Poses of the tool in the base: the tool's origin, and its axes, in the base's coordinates. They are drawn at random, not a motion.
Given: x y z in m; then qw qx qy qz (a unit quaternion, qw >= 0).
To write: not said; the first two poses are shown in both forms.
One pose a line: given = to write
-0.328 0.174 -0.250 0.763 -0.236 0.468 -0.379 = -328 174 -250 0.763 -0.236 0.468 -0.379
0.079 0.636 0.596 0.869 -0.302 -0.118 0.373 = 79 636 596 0.869 -0.302 -0.118 0.373
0.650 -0.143 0.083 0.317 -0.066 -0.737 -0.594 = 650 -143 83 0.317 -0.066 -0.737 -0.594
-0.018 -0.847 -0.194 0.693 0.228 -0.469 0.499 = -18 -847 -194 0.693 0.228 -0.469 0.499
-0.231 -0.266 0.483 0.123 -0.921 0.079 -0.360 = -231 -266 483 0.123 -0.921 0.079 -0.360
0.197 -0.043 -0.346 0.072 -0.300 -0.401 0.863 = 197 -43 -346 0.072 -0.300 -0.401 0.863
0.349 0.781 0.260 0.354 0.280 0.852 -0.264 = 349 781 260 0.354 0.280 0.852 -0.264
